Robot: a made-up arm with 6 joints. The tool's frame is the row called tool. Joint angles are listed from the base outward. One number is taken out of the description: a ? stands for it. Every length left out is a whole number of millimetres.
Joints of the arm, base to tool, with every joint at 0 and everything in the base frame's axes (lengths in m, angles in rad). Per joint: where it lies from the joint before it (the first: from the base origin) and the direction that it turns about. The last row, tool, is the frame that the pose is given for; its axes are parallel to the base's.
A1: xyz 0 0 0.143 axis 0 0 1
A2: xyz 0 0 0 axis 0 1 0
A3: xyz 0 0 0.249 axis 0 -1 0
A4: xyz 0.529 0 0 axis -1 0 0
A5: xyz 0 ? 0 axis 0 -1 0
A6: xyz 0 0 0 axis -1 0 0
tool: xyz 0 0 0
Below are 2 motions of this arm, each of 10 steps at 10 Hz.
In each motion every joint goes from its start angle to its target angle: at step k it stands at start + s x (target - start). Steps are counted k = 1, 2, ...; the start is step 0. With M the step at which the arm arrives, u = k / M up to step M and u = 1 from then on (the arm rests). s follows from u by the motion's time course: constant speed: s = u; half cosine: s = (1 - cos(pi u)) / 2; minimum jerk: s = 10 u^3 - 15 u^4 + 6 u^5.
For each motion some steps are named. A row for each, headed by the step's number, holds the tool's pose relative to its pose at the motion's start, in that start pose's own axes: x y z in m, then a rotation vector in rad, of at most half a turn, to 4 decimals.
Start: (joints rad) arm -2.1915 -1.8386 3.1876 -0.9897 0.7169 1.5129
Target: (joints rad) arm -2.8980 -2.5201 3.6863 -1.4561 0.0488 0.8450
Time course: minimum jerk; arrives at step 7
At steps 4, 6, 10:
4: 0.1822 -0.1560 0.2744 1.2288 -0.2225 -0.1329
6: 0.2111 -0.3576 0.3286 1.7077 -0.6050 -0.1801
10: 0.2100 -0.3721 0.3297 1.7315 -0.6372 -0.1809

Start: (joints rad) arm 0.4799 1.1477 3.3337 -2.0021 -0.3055 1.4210
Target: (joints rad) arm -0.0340 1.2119 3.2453 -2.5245 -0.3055 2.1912
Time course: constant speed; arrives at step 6
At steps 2, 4, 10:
2: -0.0155 0.0012 -0.0279 -0.1990 0.0788 0.0560
4: -0.0354 -0.0048 -0.0498 -0.4011 0.1507 0.1104
10: -0.0574 -0.0172 -0.0643 -0.6076 0.2164 0.1636

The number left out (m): -0.109
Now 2 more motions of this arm.
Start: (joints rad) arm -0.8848 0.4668 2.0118 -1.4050 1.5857 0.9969
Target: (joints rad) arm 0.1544 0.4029 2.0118 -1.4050 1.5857 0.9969
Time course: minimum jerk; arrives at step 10
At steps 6, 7, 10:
6: -0.1216 0.0543 0.0732 0.0311 0.5939 -0.3889
7: -0.1360 0.0706 0.0965 0.0363 0.7261 -0.4802
10: -0.1456 0.0883 0.1219 0.0407 0.8648 -0.5780

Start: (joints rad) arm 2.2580 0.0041 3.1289 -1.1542 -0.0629 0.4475
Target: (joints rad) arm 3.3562 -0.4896 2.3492 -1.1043 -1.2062 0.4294
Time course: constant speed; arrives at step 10
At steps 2, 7, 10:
2: -0.0110 -0.1083 0.0547 0.0286 0.1064 -0.1036
7: -0.1618 -0.3523 0.1785 0.2799 0.3295 -0.2986
10: -0.3235 -0.4531 0.2214 0.5197 0.4021 -0.3291

